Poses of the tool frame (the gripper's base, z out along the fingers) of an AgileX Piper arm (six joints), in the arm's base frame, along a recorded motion.
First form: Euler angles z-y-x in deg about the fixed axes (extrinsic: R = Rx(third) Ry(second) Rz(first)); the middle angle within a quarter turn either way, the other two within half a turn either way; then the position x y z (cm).
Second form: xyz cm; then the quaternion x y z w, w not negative. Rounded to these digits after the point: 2 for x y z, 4 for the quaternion.
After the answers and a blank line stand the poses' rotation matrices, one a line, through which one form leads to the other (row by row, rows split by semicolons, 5 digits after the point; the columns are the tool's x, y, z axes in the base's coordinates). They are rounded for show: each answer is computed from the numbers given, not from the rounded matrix.
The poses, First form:
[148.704 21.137 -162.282 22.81 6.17 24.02]
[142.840 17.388 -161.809 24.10 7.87 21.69]
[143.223 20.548 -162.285 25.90 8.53 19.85]
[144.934 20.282 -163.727 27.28 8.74 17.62]
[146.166 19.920 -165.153 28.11 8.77 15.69]
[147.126 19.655 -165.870 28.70 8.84 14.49]
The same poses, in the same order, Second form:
[22.81 6.17 24.02 -0.2348 0.9429 0.0969 0.2153]
[24.10 7.87 21.69 -0.2884 0.9328 0.1006 0.1913]
[25.90 8.53 19.85 -0.2806 0.9313 0.0882 0.2150]
[27.28 8.74 17.62 -0.2698 0.9367 0.0803 0.2082]
[28.11 8.77 15.69 -0.2628 0.9409 0.0718 0.2011]
[28.70 8.84 14.49 -0.2566 0.9438 0.0683 0.1968]

-0.79701 -0.48451 0.36060; -0.40105 0.87097 0.28386; -0.45160 0.08162 -0.88848
-0.76053 -0.57644 0.29884; -0.49950 0.81347 0.29792; -0.41483 0.07731 -0.90661
-0.75001 -0.56061 0.35099; -0.48477 0.82693 0.28492; -0.44998 0.04355 -0.89198
-0.76774 -0.53890 0.34664; -0.47200 0.84151 0.26284; -0.43334 0.03818 -0.90042
-0.78096 -0.52348 0.34071; -0.46568 0.85153 0.24091; -0.41623 0.02948 -0.90878
-0.79093 -0.51117 0.33636; -0.45741 0.85903 0.22990; -0.40646 0.02798 -0.91324

